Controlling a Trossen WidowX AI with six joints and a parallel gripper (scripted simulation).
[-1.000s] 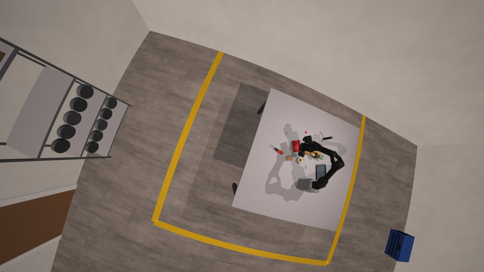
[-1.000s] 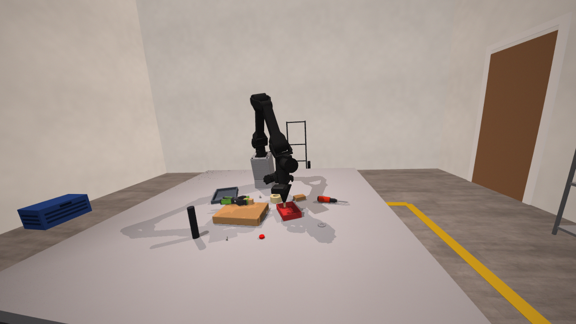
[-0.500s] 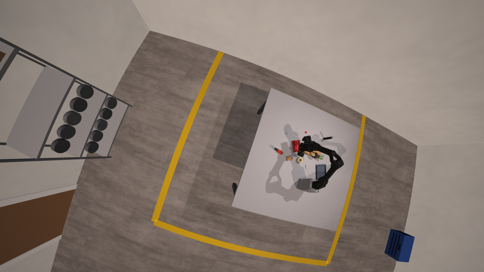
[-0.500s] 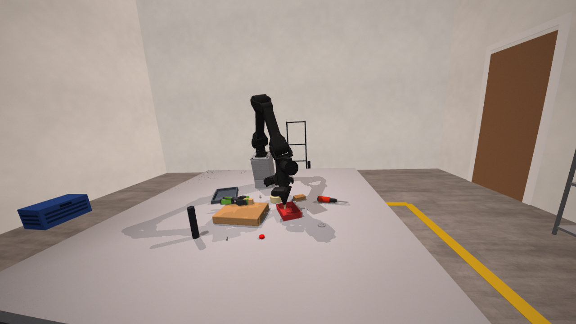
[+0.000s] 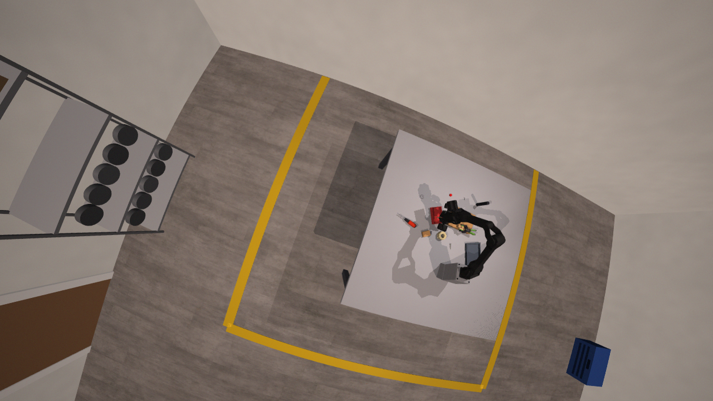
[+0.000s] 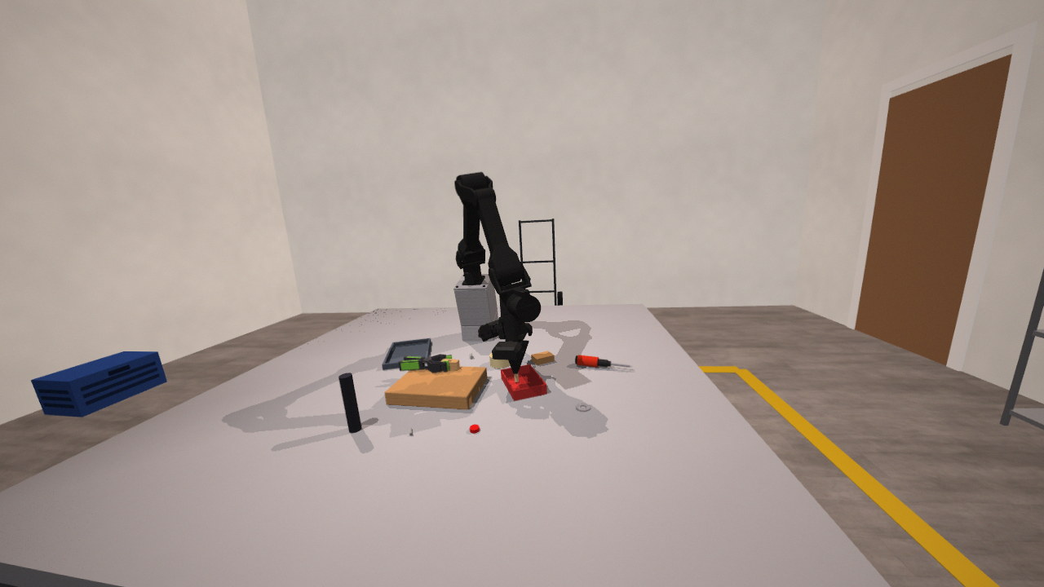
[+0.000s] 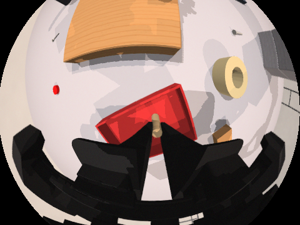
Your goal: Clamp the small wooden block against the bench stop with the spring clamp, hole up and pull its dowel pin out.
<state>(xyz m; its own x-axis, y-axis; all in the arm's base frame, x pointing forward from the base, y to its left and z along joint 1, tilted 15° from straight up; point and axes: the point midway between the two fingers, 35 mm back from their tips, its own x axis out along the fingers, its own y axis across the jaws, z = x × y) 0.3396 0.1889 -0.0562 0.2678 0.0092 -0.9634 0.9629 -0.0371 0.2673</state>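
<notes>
Right now the dowel pin is 4 cm below my hand. Also, from my hand: tape roll: 11 cm behind, 7 cm to the right, 5 cm below; then red tray: 1 cm ahead, 2 cm to the left, 6 cm below; then small orange block: 14 cm behind, 5 cm to the left, 6 cm below.
</notes>
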